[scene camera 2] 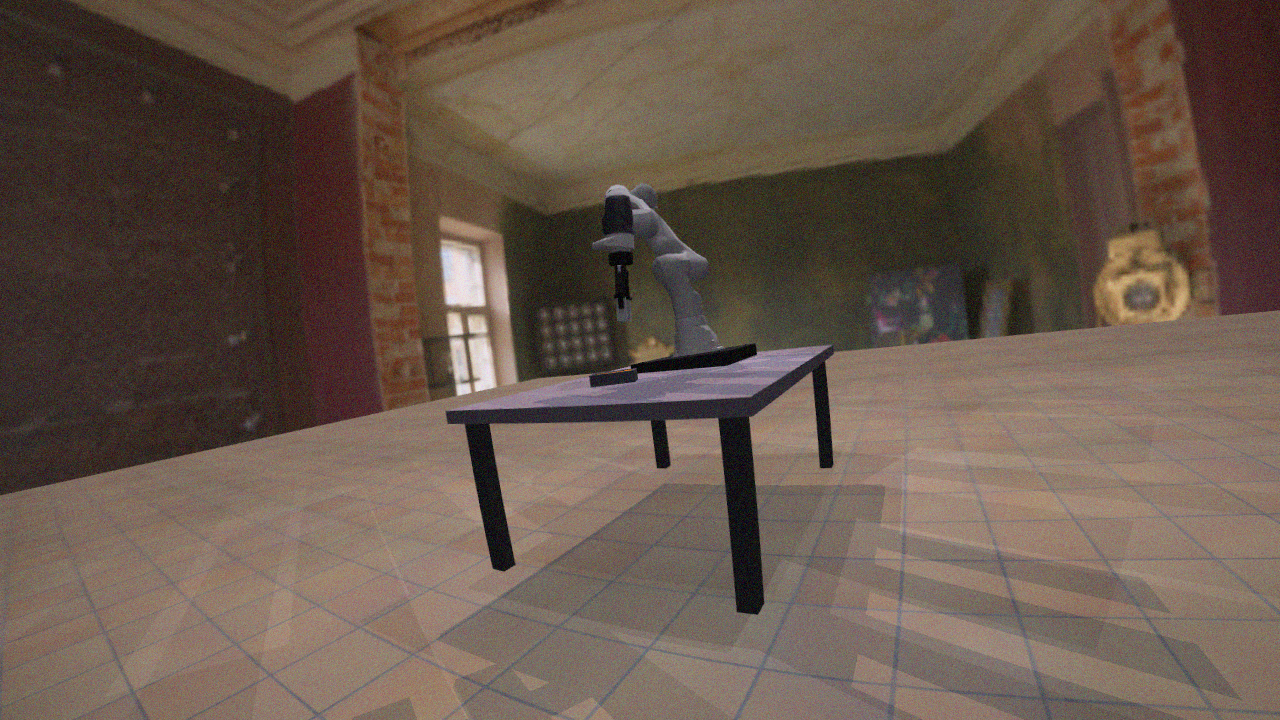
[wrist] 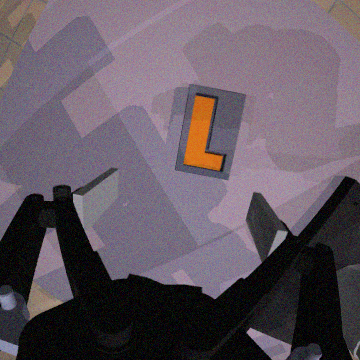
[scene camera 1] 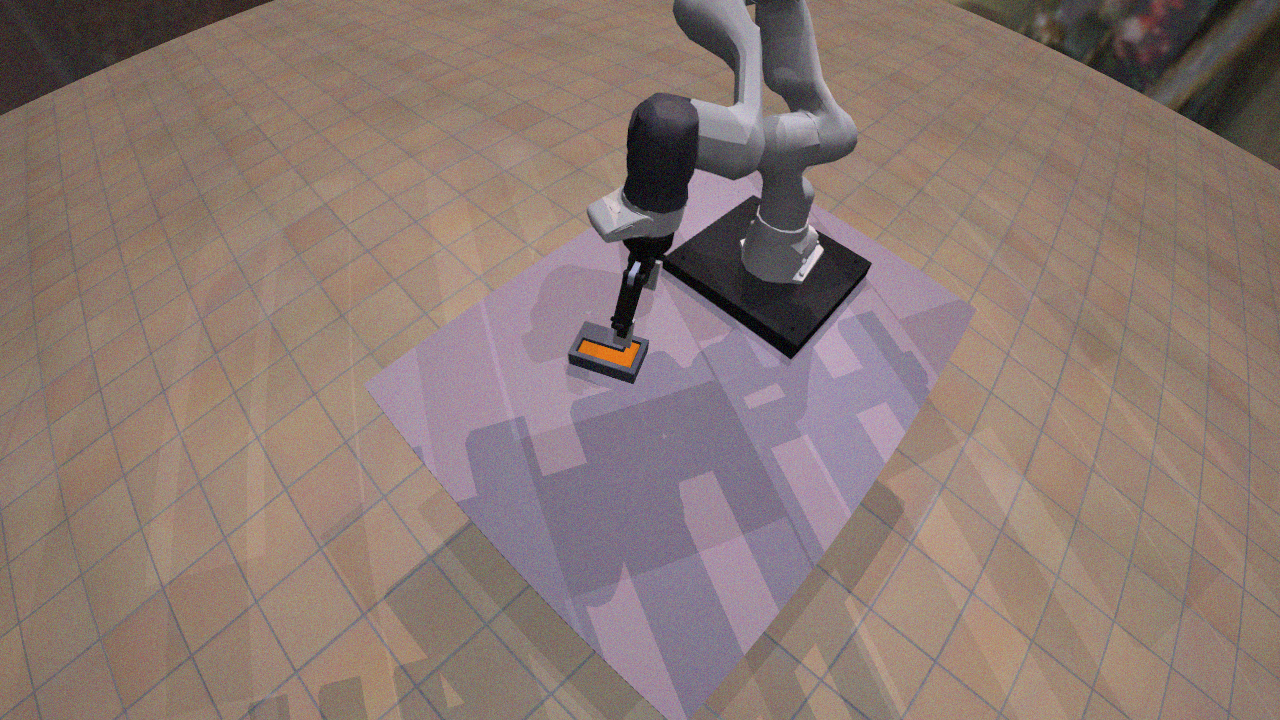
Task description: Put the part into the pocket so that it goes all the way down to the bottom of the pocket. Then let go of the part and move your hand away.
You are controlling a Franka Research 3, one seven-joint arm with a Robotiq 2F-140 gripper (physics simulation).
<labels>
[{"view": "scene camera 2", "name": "my gripper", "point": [624,321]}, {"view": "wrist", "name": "my gripper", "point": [182,194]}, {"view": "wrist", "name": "orange L-shaped part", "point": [195,155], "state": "on a grey pocket block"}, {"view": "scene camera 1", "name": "my gripper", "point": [635,314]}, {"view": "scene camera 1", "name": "orange L-shaped part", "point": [626,359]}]
</labels>
